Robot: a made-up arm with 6 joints.
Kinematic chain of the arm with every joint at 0, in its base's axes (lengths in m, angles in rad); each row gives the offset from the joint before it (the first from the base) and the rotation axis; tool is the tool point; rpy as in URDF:
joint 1: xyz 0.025 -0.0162 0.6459 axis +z
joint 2: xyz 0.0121 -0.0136 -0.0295 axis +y
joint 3: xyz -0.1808 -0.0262 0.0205 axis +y
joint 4: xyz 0.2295 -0.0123 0.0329 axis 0.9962 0 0.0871
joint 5: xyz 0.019 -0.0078 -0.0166 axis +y
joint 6: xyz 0.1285 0.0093 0.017 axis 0.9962 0 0.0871
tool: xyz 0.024 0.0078 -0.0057 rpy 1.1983 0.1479 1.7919
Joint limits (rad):
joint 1: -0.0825..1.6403
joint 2: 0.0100..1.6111
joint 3: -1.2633..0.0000
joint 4: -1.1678..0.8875
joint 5: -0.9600..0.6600
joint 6: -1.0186..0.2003
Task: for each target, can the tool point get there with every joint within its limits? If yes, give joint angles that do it. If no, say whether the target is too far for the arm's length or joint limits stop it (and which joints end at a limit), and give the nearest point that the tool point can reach.
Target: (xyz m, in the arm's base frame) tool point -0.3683 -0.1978 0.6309
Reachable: no: joint limits stop it (at a limit: joint 1, joint 2, joint 3, joint 5) | nearest point -0.0215 -0.1050 0.4256 | short by 0.414 m
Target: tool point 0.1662 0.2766 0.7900
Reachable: yes | joints 1.3734 0.8948 -0.9095 -0.8924 0.1484 -0.1348
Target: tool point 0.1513 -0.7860 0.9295
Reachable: no: too far | nearest point 0.0609 -0.2348 0.9909 | short by 0.562 m
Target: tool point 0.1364 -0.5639 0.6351
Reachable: no: joint limits stop it (at a limit: joint 1, joint 2, joint 3, joint 4, joint 5, joint 6) | nearest point 0.2108 -0.1912 0.6354 | short by 0.380 m
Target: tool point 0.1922 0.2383 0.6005
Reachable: yes | joints 1.0553 1.1162 -0.6082 0.5999 0.1831 -0.5507
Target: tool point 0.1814 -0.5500 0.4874
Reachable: no: joint limits stop it (at a limit: joint 1, joint 4, joint 5, joint 6) | nearest point 0.2111 -0.1912 0.4874 | short by 0.360 m
